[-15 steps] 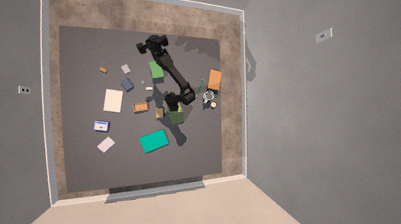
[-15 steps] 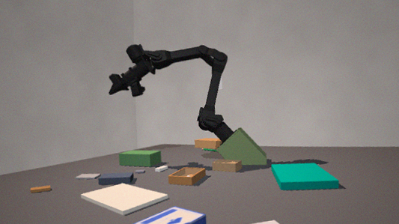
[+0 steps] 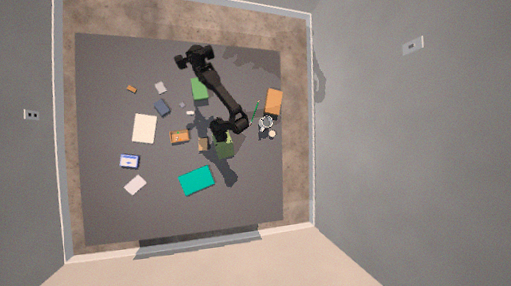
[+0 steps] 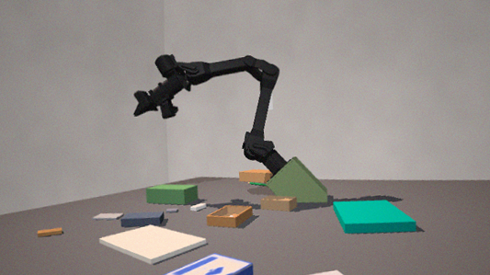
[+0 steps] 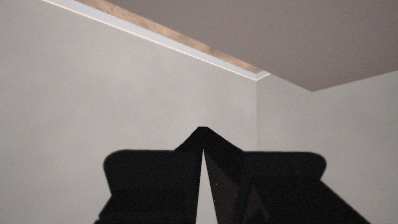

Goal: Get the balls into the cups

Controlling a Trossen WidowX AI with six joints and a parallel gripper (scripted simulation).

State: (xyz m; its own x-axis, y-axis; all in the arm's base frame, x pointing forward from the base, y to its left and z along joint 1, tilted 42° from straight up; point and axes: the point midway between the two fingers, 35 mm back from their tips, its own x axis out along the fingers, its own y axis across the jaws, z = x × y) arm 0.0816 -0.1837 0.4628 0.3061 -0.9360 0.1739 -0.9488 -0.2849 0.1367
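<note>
The wooden puzzle is 15 cm ahead of my hand, 41 cm to the left of it and 30 cm below it. The rest, counted from my hand: green block 1 cm behind, 11 cm to the left, 28 cm below; dark blue block 24 cm ahead, 22 cm to the left, 30 cm below; small white piece 7 cm ahead, 26 cm to the left, 30 cm below.
</note>
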